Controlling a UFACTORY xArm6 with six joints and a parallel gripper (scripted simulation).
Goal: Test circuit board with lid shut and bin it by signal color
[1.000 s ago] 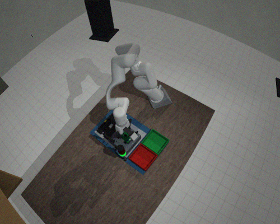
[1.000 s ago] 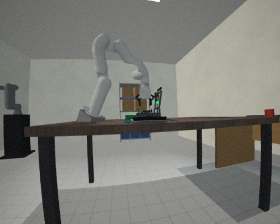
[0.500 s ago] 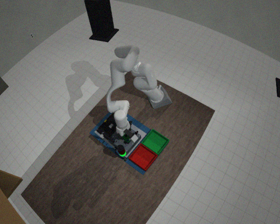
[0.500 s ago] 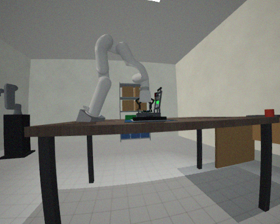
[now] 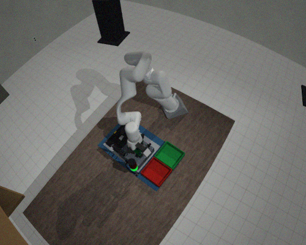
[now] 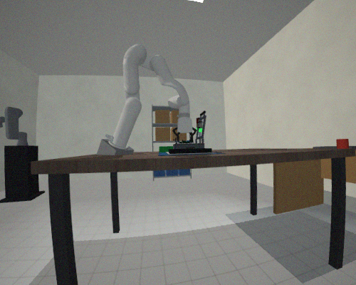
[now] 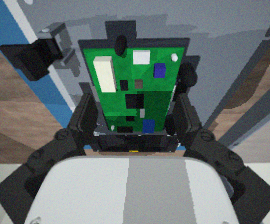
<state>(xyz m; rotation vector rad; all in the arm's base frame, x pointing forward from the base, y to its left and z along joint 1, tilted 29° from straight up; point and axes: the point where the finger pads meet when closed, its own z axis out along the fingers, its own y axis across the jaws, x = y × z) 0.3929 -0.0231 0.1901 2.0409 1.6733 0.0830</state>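
The green circuit board is 10 mm below my hand. From my hand the other things lie so: tester lid (110 mm ahead, 30 mm to the right, 100 mm above); tester plate (10 mm ahead, 10 mm below); black latch block (40 mm behind, 70 mm to the left, 10 mm above).
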